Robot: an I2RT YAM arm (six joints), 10 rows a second.
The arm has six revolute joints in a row. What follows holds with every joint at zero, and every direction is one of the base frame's.
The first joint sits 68 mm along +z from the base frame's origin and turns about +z.
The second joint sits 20 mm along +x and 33.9 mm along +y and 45.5 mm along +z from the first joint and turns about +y.
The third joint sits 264 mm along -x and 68.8 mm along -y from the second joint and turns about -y.
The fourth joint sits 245 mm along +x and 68.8 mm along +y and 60 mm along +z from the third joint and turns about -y.
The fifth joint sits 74 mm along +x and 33.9 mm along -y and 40.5 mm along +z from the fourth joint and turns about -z.
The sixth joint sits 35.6 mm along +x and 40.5 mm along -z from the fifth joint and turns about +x.
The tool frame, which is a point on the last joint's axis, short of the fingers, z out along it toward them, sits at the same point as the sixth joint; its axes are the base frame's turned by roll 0, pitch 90 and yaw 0 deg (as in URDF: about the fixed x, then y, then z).
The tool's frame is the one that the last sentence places.
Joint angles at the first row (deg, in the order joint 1, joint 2, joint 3, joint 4, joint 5, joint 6):
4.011 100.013 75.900 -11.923 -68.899 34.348
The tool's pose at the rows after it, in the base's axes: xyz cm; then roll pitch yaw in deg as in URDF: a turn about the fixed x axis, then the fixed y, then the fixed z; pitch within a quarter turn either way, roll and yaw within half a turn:
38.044 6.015 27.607 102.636 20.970 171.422
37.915 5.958 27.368 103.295 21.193 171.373
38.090 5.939 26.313 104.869 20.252 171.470
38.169 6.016 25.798 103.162 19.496 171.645
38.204 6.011 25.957 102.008 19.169 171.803
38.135 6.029 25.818 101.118 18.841 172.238
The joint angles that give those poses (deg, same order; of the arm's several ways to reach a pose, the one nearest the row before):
4.026 99.871 75.240 -10.591 -69.258 35.121
3.973 99.744 74.847 -11.258 -68.690 34.032
3.965 100.884 74.682 -12.936 -67.579 32.153
4.016 101.242 73.234 -9.187 -69.202 34.665
3.968 101.181 73.031 -7.607 -70.349 36.291
3.969 101.162 72.382 -6.237 -71.456 37.230

